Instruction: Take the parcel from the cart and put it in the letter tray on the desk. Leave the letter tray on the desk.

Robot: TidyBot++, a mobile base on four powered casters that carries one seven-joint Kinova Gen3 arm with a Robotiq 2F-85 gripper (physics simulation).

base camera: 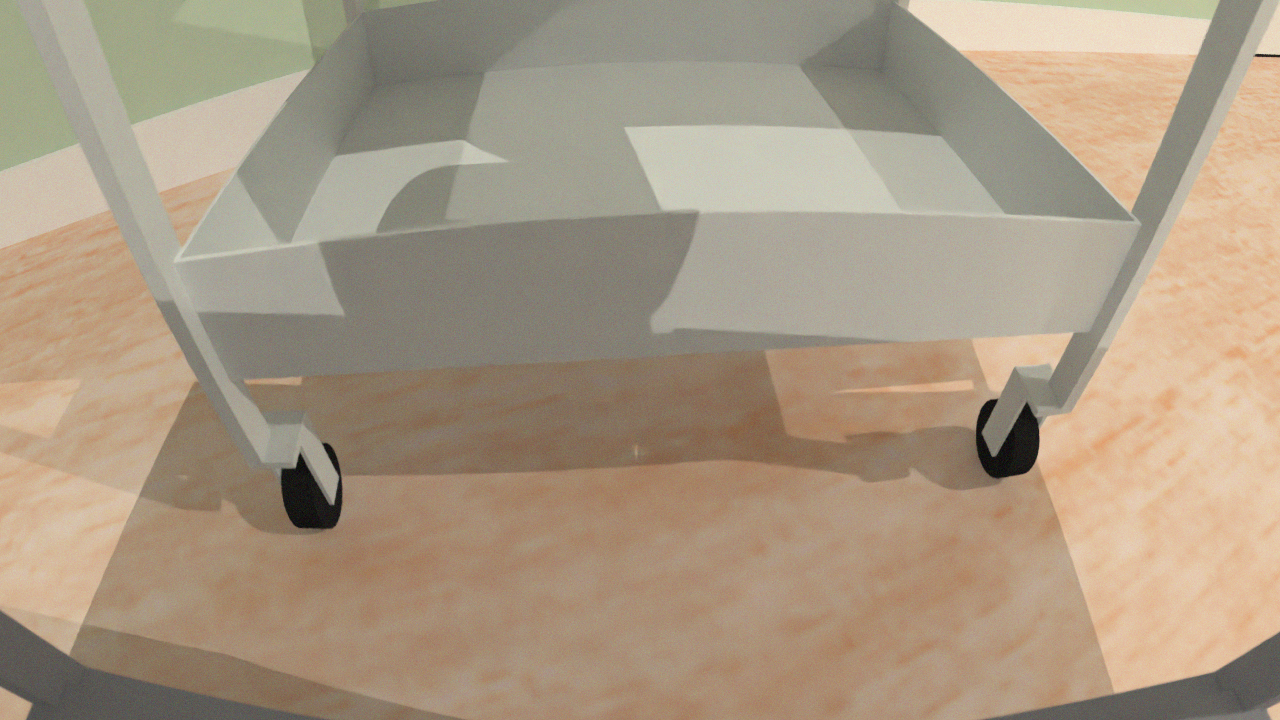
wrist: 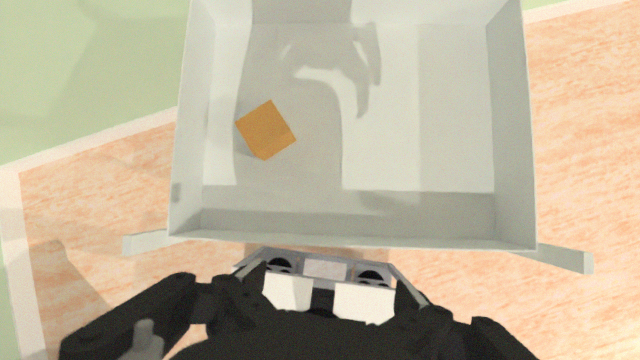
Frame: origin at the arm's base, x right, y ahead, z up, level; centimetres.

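Seen in the pictures: gripper, fingertip midpoint: [wrist: 328, 285].
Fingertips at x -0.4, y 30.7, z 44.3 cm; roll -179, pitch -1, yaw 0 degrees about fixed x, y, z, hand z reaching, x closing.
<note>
A point is followed by its place in that frame.
The parcel [wrist: 265, 130] @(x -10.2, y 43.9, z 31.6 cm), an orange-brown box, lies turned at an angle in the left part of the cart's top tray in the wrist view. The cart [base camera: 895, 277] @(x 9.7, y 31.9, z -22.8 cm) [wrist: 350, 241] @(x 2.0, y 31.5, z 30.9 cm) is pale grey with walled trays; the base camera view shows its lower tray, front posts and two casters. My gripper [wrist: 328, 285] @(x -0.4, y 30.7, z 44.3 cm) is open, with no object between its fingers. In the wrist view it appears below the front rim of the top tray, apart from the parcel. The letter tray and the desk do not show in either view.
The cart's top tray has upright walls around the parcel, and its near left wall is closest to it. Two pale bars [wrist: 565, 257] @(x 22.9, y 33.3, z 36.6 cm) [wrist: 145, 241] @(x -19.9, y 29.3, z 36.6 cm) stick out at the near corners. A green wall [base camera: 205, 53] @(x -49.0, y 76.5, z -25.3 cm) [wrist: 90, 75] @(x -78.4, y 64.3, z -0.3 cm) stands behind and to the left.
</note>
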